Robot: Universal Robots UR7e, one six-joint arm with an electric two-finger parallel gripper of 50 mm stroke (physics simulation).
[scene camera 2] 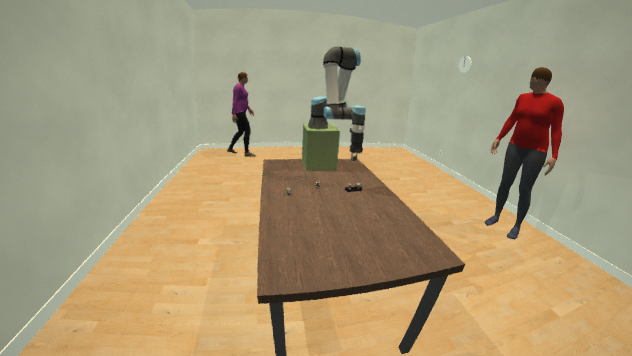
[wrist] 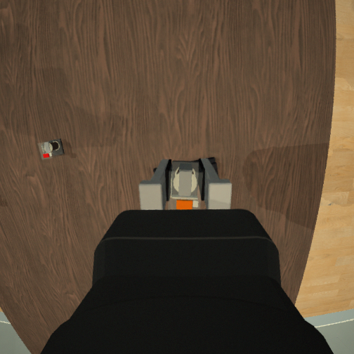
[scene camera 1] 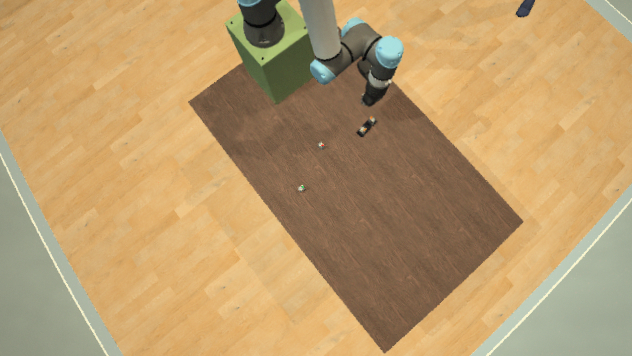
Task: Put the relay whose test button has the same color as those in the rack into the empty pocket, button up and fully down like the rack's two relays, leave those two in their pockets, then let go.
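Frame: origin at the arm's base, x back, y left, z down, level; millimetres.
Seen in the pictures: gripper, fingertip midpoint: point(scene camera 2: 353, 160) point(scene camera 1: 365, 101); arm's base, link origin: point(scene camera 2: 318, 127) point(scene camera 1: 264, 30).
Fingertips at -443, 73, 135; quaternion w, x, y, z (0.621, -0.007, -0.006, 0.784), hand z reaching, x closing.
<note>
Pixels of each thing's middle, then the offset from my fingertips to it, as dx, dy, dz. Level surfaces: height alone.
- relay with a red button, body centre: point(scene camera 1: 321, 145) point(scene camera 2: 317, 184) +53, -218, +158
- green button, body centre: point(scene camera 1: 301, 188) point(scene camera 2: 288, 191) -4, -423, +158
- brown table, surface height: dz +180
My gripper point(scene camera 1: 367, 103) point(scene camera 2: 354, 157) point(wrist: 184, 171) is shut on a relay with an orange test button point(wrist: 184, 204), which faces up toward the wrist camera. It is held in the air, above the table. The black rack point(scene camera 1: 367, 126) point(scene camera 2: 353, 189) point(wrist: 213, 160) lies on the table; in the wrist view small dark parts of it show behind the fingers, the rest is hidden. Two orange-button relays point(scene camera 1: 363, 130) point(scene camera 1: 372, 120) sit at the rack's ends, with the empty pocket between them. Whether the held relay lines up with that pocket cannot be told.
A relay with a red button point(scene camera 1: 321, 145) point(scene camera 2: 317, 184) point(wrist: 51, 149) and one with a green button point(scene camera 1: 301, 188) point(scene camera 2: 288, 191) stand apart on the brown table point(scene camera 1: 400, 225) point(scene camera 2: 345, 240). The green robot pedestal point(scene camera 1: 285, 75) point(scene camera 2: 320, 150) is at the table's far end. Two people stand beyond the table.
</note>
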